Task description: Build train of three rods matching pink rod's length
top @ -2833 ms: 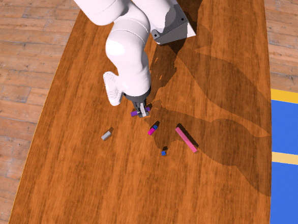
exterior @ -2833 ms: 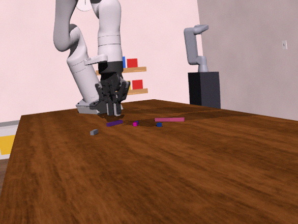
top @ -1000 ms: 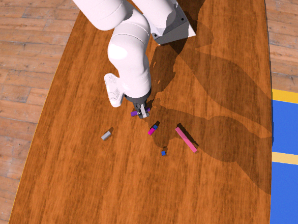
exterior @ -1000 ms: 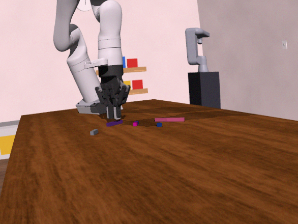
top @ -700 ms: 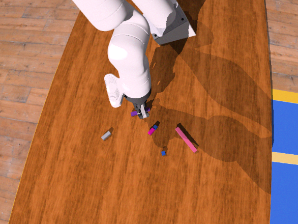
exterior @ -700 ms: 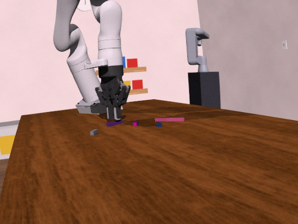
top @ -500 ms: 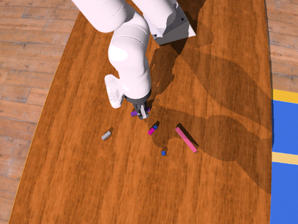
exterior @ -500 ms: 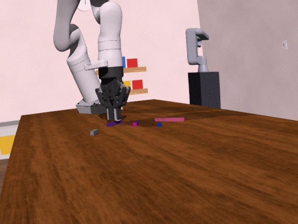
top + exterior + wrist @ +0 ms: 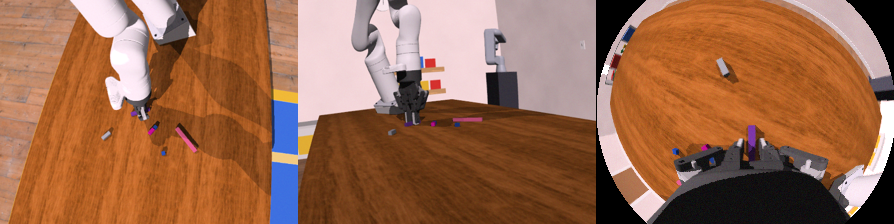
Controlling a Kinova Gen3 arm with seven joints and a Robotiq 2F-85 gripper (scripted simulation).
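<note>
The purple rod is 20 mm below my hand. Round my hand: small blue rod (110 mm ahead, 100 mm to the left, 20 mm below); magenta rod (60 mm ahead, 50 mm to the left, 20 mm below); grey rod (100 mm ahead, 80 mm to the right, 20 mm below).
</note>
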